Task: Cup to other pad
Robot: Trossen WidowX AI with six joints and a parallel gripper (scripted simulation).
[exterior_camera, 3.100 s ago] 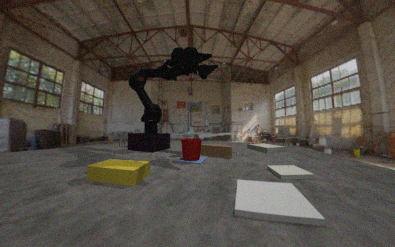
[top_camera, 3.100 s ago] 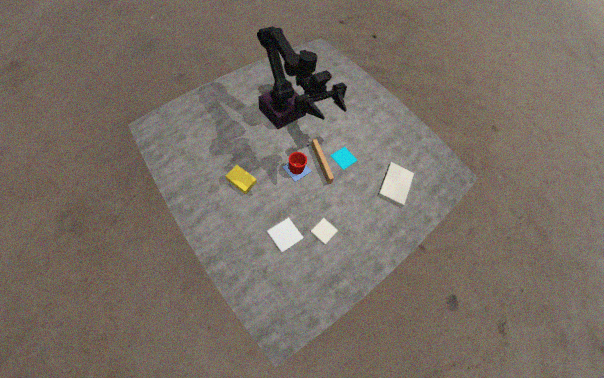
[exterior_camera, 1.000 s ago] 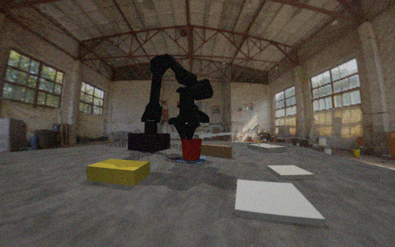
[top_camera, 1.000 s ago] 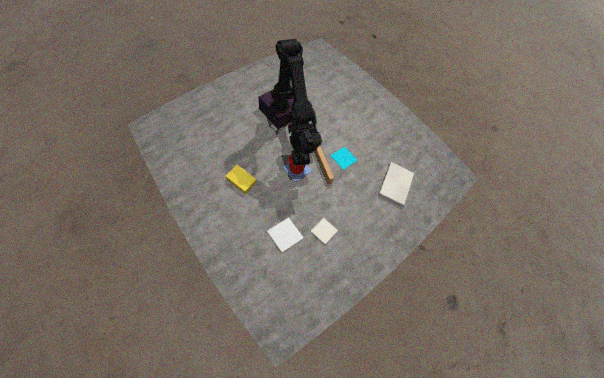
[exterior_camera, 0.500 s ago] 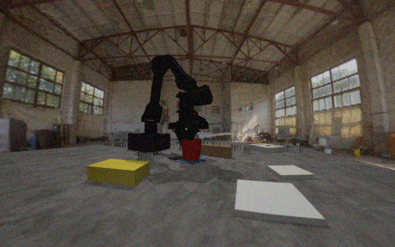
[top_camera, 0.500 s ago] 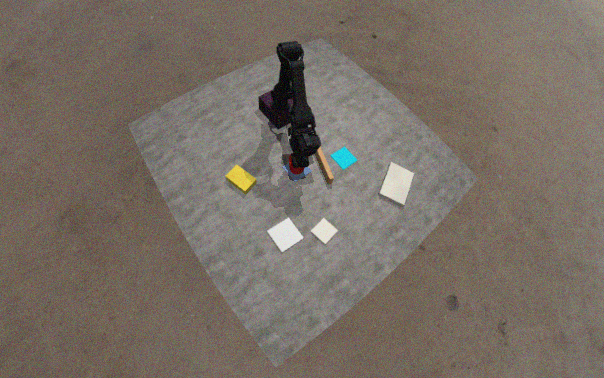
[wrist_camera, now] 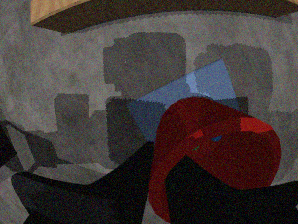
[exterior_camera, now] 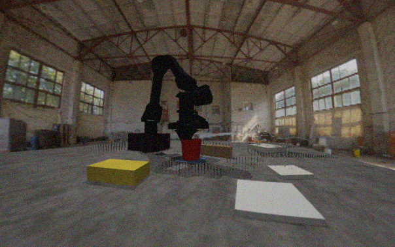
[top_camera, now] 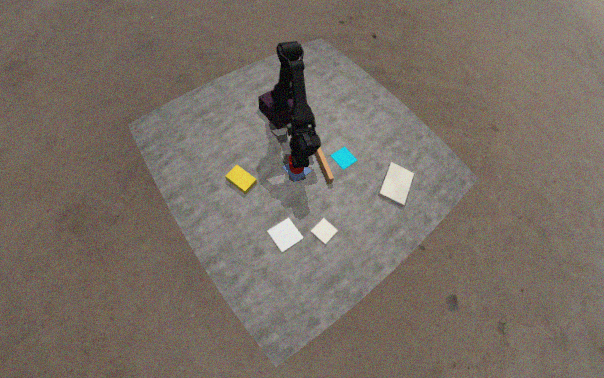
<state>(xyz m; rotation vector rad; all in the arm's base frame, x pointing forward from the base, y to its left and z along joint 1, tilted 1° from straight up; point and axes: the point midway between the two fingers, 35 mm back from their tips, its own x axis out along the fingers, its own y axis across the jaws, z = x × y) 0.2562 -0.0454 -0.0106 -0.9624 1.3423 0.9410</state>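
Right now the light blue pad is 3 cm ahead of my gripper tip, 1 cm to the right of it and 5 cm below it. Round my gripper tip: red cup 3 cm ahead, 1 cm to the right; then wooden bar 5 cm ahead, 10 cm to the left, 3 cm below; then cyan pad 7 cm ahead, 21 cm to the left, 5 cm below.
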